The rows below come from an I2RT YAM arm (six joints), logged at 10 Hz.
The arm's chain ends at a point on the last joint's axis. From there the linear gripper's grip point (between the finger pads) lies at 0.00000 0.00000 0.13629 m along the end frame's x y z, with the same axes.
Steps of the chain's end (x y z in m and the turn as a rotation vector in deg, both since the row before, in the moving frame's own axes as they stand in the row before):
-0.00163 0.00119 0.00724 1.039 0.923 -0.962
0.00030 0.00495 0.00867 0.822 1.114 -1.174
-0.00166 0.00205 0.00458 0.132 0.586 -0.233
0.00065 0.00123 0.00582 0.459 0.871 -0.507
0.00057 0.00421 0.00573 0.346 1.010 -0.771
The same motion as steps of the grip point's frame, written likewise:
0.00054 -0.00130 0.00720 1.039 0.923 -0.962
0.00293 0.00297 0.00863 0.822 1.114 -1.174
-0.00027 0.00173 0.00457 0.132 0.586 -0.233
0.00272 0.00013 0.00580 0.459 0.871 -0.507
0.00297 0.00337 0.00571 0.346 1.010 -0.771

